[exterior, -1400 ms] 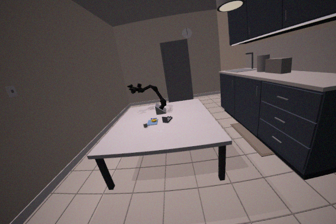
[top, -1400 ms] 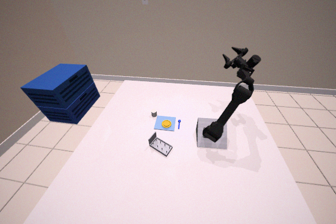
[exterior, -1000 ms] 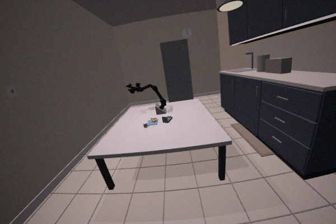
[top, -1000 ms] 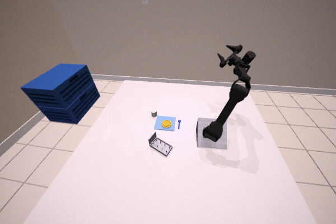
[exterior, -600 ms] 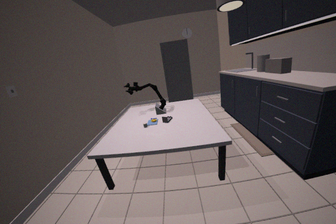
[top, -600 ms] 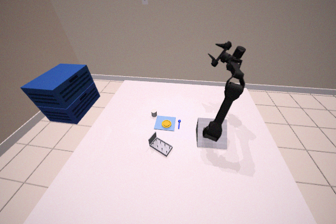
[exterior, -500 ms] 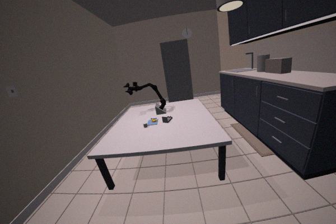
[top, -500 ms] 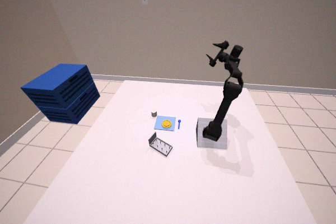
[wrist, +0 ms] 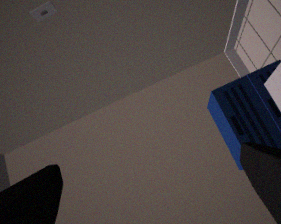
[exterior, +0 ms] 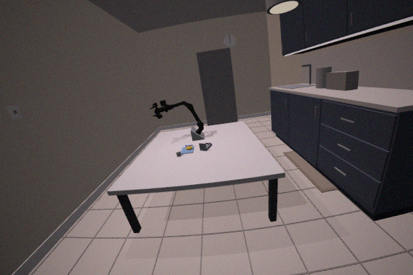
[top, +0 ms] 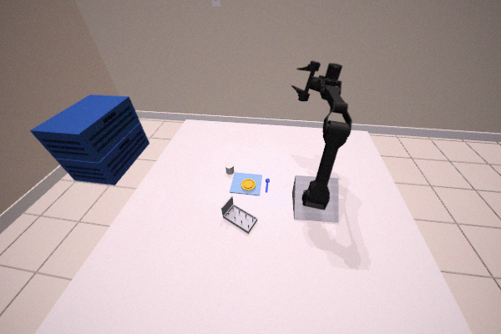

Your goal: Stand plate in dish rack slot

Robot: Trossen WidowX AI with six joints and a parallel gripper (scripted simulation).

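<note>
Now: the yellow plate 400 mm below my gripper tip, 390 mm to the left of it and 190 mm ahead of it. From my gripper tip the other things lie so: blue spoon 410 mm below, 360 mm to the left, 90 mm ahead; then blue mat 420 mm below, 370 mm to the left, 200 mm ahead; then cup 390 mm below, 300 mm to the left, 300 mm ahead.
</note>
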